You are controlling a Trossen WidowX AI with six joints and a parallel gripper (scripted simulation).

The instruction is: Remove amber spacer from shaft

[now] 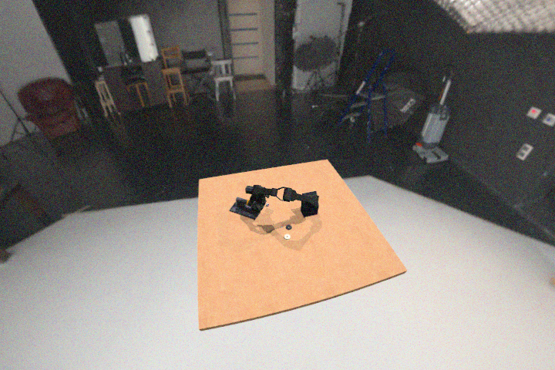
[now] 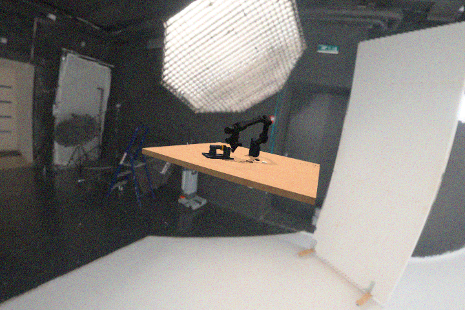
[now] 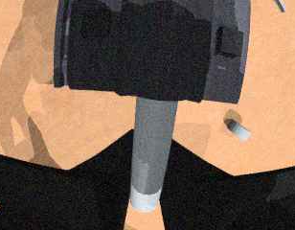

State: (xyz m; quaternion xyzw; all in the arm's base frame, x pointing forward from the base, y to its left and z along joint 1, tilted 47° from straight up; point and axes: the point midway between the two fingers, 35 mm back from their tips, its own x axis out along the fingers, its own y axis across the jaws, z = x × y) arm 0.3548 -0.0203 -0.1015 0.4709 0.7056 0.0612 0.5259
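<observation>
Right now the light grey shaft is 5 cm ahead of my gripper tip, 4 cm to the right of it and 3 cm above it. The rest, counted from my gripper tip: amber spacer (9 cm ahead, 7 cm to the right, 3 cm above); dark grey support block (11 cm ahead, 9 cm to the right).
</observation>
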